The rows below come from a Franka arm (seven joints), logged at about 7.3 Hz.
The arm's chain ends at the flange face. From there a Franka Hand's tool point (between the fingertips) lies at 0.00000 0.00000 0.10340 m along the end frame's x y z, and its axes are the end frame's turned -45 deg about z.
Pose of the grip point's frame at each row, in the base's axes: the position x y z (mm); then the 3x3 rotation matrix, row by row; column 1 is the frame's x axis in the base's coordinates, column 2 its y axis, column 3 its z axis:
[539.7 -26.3 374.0], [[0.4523 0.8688 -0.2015], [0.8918 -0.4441 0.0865], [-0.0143 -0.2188 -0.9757]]
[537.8 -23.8 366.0], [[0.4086 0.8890 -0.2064], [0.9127 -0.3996 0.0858], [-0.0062 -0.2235 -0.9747]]
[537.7 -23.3 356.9], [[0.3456 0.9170 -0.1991], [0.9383 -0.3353 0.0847], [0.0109 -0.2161 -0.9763]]
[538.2 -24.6 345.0], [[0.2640 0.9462 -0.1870], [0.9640 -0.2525 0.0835], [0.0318 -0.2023 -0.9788]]
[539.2 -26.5 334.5], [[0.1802 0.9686 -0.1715], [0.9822 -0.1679 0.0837], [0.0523 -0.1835 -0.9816]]
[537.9 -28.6 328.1], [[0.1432 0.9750 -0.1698], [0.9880 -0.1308 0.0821], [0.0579 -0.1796 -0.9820]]
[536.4 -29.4 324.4], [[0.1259 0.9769 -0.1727], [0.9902 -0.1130 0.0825], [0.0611 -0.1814 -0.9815]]
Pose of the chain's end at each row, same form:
[560.5 -35.2 474.9], [[0.9342 0.2945 -0.2015], [0.3166 -0.9446 0.0865], [-0.1648 -0.1446 -0.9757]]
[559.1 -32.7 466.8], [[0.9175 0.3397 -0.2064], [0.3628 -0.9279 0.0858], [-0.1624 -0.1537 -0.9747]]
[558.3 -32.1 457.8], [[0.8928 0.4040 -0.1991], [0.4264 -0.9006 0.0847], [-0.1451 -0.1605 -0.9763]]
[557.5 -33.2 446.2], [[0.8557 0.4824 -0.1870], [0.5031 -0.8602 0.0835], [-0.1206 -0.1655 -0.9788]]
[556.9 -35.2 436.0], [[0.8123 0.5575 -0.1715], [0.5758 -0.8132 0.0837], [-0.0928 -0.1667 -0.9816]]
[555.5 -37.1 429.6], [[0.7907 0.5882 -0.1698], [0.6061 -0.7911 0.0821], [-0.0861 -0.1679 -0.9820]]
[554.3 -37.9 425.9], [[0.7798 0.6017 -0.1727], [0.6203 -0.7801 0.0825], [-0.0851 -0.1715 -0.9815]]

